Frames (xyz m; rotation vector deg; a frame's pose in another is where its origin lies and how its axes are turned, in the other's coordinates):
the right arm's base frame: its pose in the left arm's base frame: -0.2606 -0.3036 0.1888 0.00 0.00 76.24
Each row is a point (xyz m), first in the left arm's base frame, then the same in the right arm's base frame.
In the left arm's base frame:
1: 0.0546 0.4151 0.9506
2: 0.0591 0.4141 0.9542
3: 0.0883 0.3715 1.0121
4: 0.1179 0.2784 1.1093
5: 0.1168 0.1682 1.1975
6: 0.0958 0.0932 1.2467
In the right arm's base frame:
1: 0.7730 -0.1352 0.7618
2: 0.7731 -0.1398 0.7654
3: 0.7387 -0.1783 0.8233
4: 0.6553 -0.2292 0.9205
5: 0.5480 -0.2543 1.0087
6: 0.4702 -0.2518 1.0579

